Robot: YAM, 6 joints.
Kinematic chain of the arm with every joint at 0, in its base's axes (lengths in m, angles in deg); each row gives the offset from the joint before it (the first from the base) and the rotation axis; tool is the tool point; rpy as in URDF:
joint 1: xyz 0 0 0.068 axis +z
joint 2: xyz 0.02 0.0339 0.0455 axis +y
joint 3: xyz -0.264 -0.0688 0 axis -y
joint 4: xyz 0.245 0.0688 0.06 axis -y
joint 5: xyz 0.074 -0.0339 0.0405 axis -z
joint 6: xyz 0.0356 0 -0.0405 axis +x
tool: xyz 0 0 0 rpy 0 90 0
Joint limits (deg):
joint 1: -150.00..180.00
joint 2: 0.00..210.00
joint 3: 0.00..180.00
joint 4: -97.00..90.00
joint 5: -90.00..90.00
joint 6: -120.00..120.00
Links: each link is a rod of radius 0.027 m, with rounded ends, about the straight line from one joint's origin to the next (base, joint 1, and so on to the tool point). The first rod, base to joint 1, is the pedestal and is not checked.
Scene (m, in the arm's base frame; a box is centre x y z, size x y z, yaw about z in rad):
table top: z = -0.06
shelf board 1: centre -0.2 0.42 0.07 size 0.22 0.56 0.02 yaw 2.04
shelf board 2: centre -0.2 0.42 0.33 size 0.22 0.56 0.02 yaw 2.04
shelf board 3: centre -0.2 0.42 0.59 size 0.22 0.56 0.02 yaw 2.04
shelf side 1: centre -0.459 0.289 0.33 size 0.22 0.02 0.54 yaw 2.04
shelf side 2: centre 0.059 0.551 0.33 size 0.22 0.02 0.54 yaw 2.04
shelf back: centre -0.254 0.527 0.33 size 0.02 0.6 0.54 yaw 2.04
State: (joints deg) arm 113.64 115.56 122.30 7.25 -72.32 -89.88
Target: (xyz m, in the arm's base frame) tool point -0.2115 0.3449 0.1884
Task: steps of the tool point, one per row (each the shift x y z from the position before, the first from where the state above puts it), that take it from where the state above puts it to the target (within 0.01 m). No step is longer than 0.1 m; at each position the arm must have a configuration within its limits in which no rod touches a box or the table.
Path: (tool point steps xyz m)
1: 0.0314 -0.0568 0.0166
2: 0.0311 -0.0614 0.0000
3: 0.0288 -0.0619 -0.0166
4: -0.0163 0.0182 -0.0954
5: -0.0049 -0.0106 -0.0938
6: 0.0081 -0.0359 -0.0829
7: -0.0260 0.0518 0.0083
8: -0.0260 0.0513 -0.0001
9: -0.0252 0.0493 -0.0081

